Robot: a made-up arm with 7 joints. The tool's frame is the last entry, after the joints.
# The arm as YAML. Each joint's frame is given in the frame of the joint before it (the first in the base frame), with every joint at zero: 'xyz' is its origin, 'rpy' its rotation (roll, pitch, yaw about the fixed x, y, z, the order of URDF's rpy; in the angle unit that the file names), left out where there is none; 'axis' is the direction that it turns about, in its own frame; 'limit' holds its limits. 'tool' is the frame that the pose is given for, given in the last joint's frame.
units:
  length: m
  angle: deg
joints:
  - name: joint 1
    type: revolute
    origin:
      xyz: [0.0, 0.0, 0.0]
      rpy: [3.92, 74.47, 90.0]
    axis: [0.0, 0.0, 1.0]
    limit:
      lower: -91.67
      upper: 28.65
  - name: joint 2
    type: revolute
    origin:
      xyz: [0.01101, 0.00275, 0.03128]
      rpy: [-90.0, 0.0, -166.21]
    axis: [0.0, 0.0, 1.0]
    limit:
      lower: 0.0
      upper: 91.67
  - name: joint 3
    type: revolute
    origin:
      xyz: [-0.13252, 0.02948, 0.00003]
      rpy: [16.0, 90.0, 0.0]
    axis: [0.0, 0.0, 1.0]
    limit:
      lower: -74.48
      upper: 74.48
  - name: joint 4
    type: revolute
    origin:
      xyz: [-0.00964, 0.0, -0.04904]
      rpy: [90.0, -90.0, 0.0]
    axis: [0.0, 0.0, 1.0]
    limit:
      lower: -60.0
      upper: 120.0
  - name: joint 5
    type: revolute
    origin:
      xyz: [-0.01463, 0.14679, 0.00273]
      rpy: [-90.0, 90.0, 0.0]
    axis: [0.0, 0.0, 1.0]
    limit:
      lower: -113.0
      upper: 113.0
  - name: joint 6
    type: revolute
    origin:
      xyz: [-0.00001, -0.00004, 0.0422]
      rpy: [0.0, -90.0, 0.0]
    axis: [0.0, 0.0, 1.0]
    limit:
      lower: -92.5
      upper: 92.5
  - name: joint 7
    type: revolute
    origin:
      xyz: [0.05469, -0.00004, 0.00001]
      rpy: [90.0, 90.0, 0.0]
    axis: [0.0, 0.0, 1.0]
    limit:
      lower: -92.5
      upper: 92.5
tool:
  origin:
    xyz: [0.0, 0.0, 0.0]
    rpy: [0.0, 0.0, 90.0]
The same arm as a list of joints. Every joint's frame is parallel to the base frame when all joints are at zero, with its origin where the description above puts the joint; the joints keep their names.
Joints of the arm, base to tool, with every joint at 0 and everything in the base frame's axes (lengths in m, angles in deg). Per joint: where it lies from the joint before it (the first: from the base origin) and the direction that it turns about. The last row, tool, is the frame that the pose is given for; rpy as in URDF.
joint 1: axis 0.068403 0.961235 0.26711 origin 0 0 0
joint 2: axis 0.968913 -0.0001 -0.247403 origin -0.0006 0.0332 -0.0022
joint 3: axis 0.247403 -0.0001 0.968913 origin -0.0335 0.0082 -0.1313
joint 4: axis 0.0002 1 0.0001 origin -0.0028 0 -0.0499
joint 5: axis 0.968913 -0.0001 -0.247403 origin 0.1386 0.0027 -0.0505
joint 6: axis 0.0002 1 0.0001 origin 0.0409 0 -0.0104
joint 7: axis 0.247403 -0.0001 0.968913 origin 0.053 0 -0.0135
tool: origin 0 0 0 rpy 0 14.33 -0.01
Joint limits (deg, base to tool): -91.67..28.65 0..91.67 -74.48..74.48 -60..120 -113..113 -92.5..92.5 -92.5..92.5

